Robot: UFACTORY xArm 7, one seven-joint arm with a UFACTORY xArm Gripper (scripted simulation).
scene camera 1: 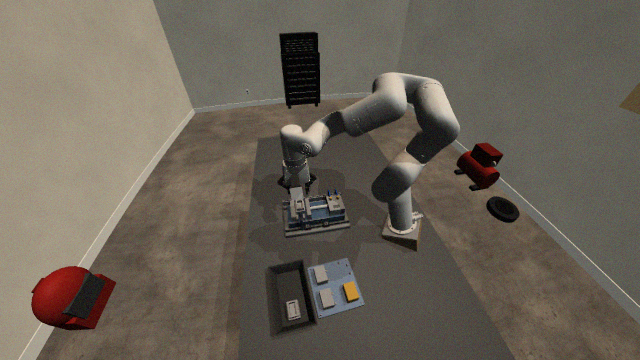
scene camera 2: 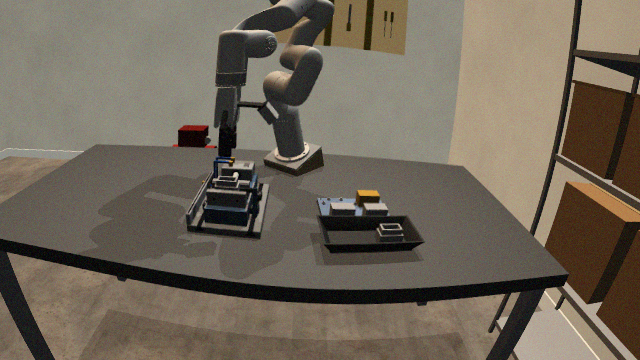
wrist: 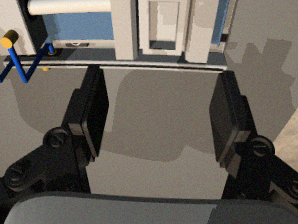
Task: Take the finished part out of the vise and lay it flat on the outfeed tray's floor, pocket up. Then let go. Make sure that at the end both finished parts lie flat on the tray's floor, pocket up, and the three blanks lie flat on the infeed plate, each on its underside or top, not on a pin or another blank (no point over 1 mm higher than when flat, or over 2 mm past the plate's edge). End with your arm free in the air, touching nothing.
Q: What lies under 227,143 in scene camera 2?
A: My gripper.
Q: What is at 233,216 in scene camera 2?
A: A blue vise.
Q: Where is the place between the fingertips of my gripper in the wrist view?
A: At 159,86
